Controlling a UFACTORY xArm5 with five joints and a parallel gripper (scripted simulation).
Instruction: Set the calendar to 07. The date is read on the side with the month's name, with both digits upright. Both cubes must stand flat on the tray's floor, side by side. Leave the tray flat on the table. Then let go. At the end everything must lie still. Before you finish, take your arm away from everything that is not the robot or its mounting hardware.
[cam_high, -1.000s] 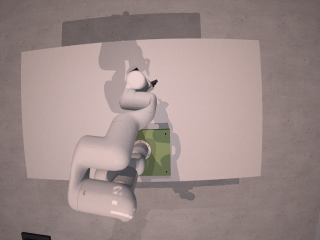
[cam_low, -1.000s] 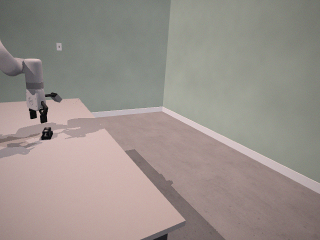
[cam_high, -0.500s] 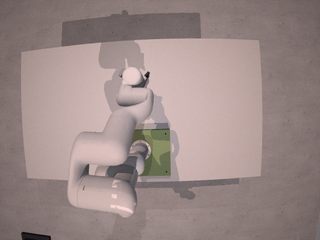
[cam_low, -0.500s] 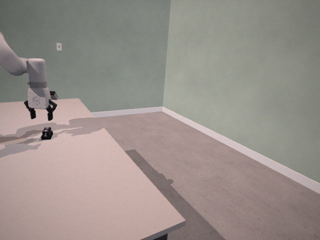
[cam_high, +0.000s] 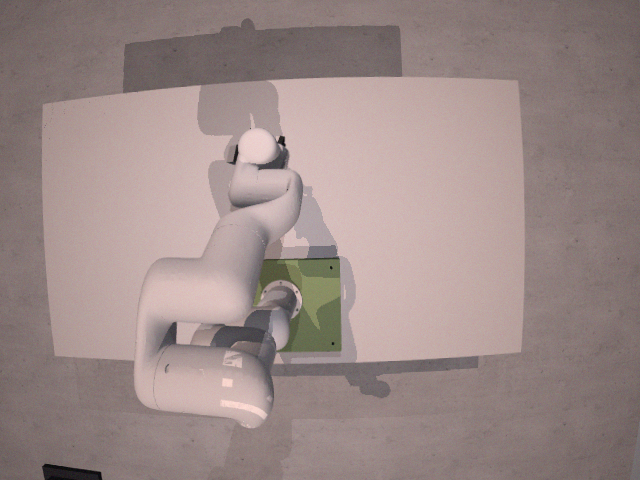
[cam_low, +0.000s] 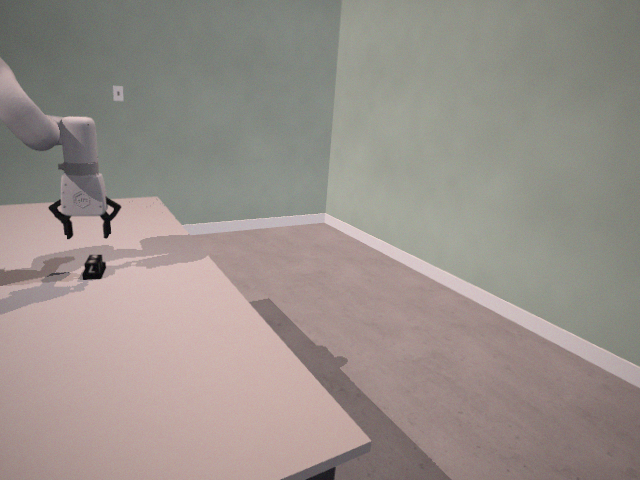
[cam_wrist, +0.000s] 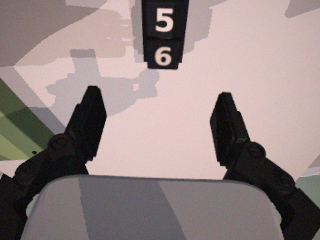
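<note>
My hand is 90 mm above the black cube. The rest, counted from my hand: black calendar tray (110 mm below, 20 mm to the left).
</note>
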